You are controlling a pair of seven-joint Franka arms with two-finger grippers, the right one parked.
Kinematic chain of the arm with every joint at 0, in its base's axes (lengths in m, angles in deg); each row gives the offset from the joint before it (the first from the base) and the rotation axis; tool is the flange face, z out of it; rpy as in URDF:
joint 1: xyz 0 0 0.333 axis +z
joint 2: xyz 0 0 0 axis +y
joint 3: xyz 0 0 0.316 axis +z
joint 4: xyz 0.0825 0 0 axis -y
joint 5: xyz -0.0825 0 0.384 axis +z
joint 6: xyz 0 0 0 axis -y
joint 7: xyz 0.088 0 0 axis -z
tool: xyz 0 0 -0.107 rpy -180 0 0
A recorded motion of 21 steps. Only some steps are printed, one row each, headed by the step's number.
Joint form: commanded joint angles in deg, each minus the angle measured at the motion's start. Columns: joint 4, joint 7, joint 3, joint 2, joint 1, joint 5, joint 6.
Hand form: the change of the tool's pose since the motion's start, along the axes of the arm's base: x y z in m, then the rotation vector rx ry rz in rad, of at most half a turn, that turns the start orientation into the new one. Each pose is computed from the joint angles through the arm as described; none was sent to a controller.
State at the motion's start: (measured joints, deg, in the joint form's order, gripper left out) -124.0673 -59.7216 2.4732 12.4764 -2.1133 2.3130 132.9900
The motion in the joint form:
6: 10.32 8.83 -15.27 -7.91 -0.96 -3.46 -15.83
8: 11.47 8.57 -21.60 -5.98 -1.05 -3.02 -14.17
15: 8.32 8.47 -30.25 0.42 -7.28 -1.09 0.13
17: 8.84 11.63 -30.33 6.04 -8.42 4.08 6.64
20: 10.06 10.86 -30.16 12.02 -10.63 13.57 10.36
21: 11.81 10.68 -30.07 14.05 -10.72 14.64 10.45
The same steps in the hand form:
6: -0.0053 -0.1591 0.1347 -0.0844 -0.0322 -0.3967
8: -0.0156 -0.2207 0.1296 -0.1015 -0.0455 -0.5059
15: -0.0718 -0.3575 0.0727 -0.1745 -0.1239 -0.7687
17: -0.0666 -0.3746 0.0352 -0.1690 -0.1675 -0.8958
20: -0.0732 -0.3983 -0.0069 -0.1185 -0.1819 -1.0325
21: -0.0659 -0.4020 -0.0140 -0.1216 -0.1831 -1.0363

